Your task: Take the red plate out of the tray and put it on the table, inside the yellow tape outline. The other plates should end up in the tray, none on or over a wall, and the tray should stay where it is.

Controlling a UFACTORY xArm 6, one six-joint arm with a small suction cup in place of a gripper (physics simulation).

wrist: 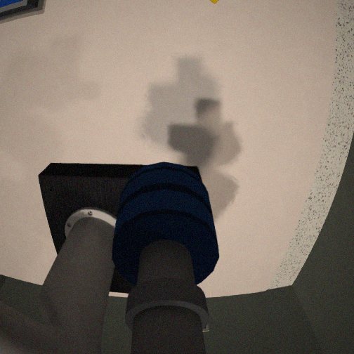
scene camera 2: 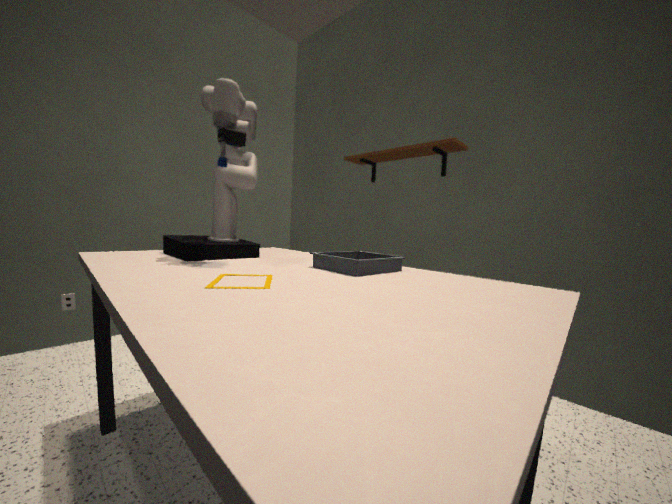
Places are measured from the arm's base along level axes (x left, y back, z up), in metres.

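Pixels of known places: hand, its tool point: [scene camera 2: 222, 166]; arm's base, origin of its link: [scene camera 2: 223, 240].
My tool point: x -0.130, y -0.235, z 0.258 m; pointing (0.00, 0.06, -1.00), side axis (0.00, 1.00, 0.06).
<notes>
Ahead of a thing's pixels: the offset from my tool point to its top centre. "spot": to the spot under its first point. Level surfaces: height alone.
My suction cup [scene camera 2: 222, 161] [wrist: 165, 215] is blue and hangs high above the table, close to the arm's column, with nothing on it. The grey tray @[dx +0.338, dy -0.315, dz -0.273 m] [scene camera 2: 336, 264] stands on the table, right of the arm's base in the scene view; its inside is hidden behind its walls there. In the wrist view a corner of the tray [wrist: 34, 7] shows at the top left, with part of a blue plate [wrist: 9, 4] in it. The red plate does not show in either view. The yellow tape outline @[spot: dx -0.039, dy -0.324, dz -0.321 m] [scene camera 2: 268, 281] lies on the table left of the tray; one corner of it [wrist: 215, 1] shows at the wrist view's top edge.
The arm stands on a black base block [scene camera 2: 208, 250] [wrist: 95, 187] at the table's far end. A wooden shelf [scene camera 2: 407, 150] is fixed to the wall beyond the table @[dz -0.323 m] [scene camera 2: 352, 368]. The arm's shadow falls on the table in the wrist view.
</notes>
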